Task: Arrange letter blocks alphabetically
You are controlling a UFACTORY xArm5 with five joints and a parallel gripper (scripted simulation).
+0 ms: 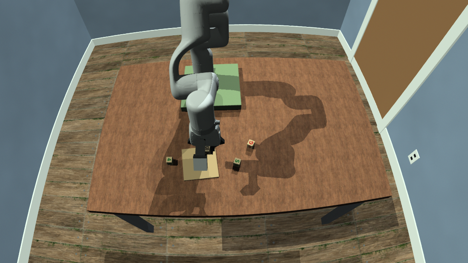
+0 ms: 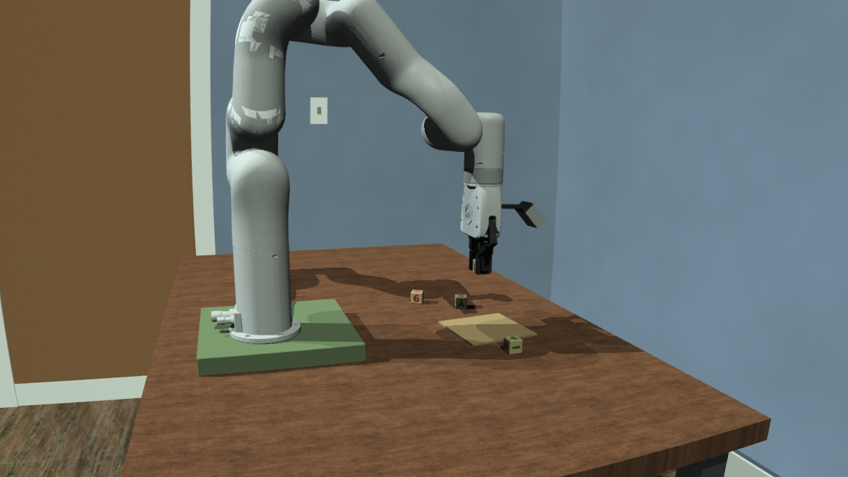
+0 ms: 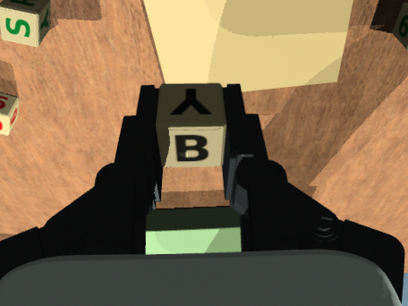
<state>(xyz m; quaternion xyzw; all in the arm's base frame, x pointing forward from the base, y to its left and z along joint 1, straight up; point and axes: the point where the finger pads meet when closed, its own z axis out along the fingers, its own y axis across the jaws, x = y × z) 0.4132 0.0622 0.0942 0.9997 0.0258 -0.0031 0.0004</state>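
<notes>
Right now my hand is 40 mm to the left of the tan mat and 120 mm above it. Also, from my hand: cream block 10 mm ahead, 160 mm to the right, 110 mm below.
</notes>
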